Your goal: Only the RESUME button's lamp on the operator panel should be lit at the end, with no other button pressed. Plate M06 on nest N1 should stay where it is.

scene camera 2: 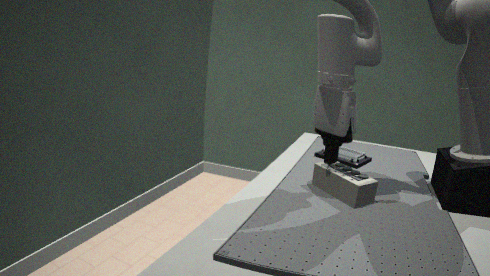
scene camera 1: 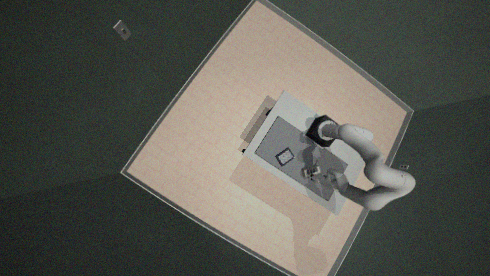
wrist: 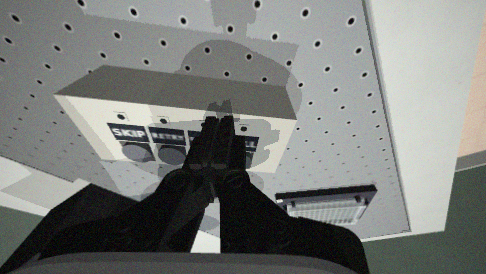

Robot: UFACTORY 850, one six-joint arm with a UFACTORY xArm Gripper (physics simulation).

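Note:
The operator panel (scene camera 1: 311,172) (scene camera 2: 334,185) (wrist: 175,91) is a cream box on the perforated board. In the wrist view its SKIP button (wrist: 137,152) and RETRY button (wrist: 171,155) show, and part of the CALL button (wrist: 249,160). The SKIP lamp (wrist: 120,116), RETRY lamp (wrist: 163,120) and CALL lamp (wrist: 243,128) look dark. My gripper (scene camera 2: 330,161) (wrist: 223,133) is shut and empty, with its tips low over the panel; contact cannot be told. Its fingers hide the RESUME button and most of its label; its lamp cannot be read. The pale plate (scene camera 1: 285,157) (wrist: 325,212) lies in the dark nest (scene camera 1: 280,152) (wrist: 330,192).
The perforated board (scene camera 1: 270,137) (scene camera 2: 280,250) (wrist: 345,115) lies on the pale table (scene camera 1: 290,102) (scene camera 2: 185,250) (wrist: 420,150). The nest stands just beyond the panel in the second scene view. The black robot base (scene camera 1: 316,132) (scene camera 2: 457,192) stands at the board's side.

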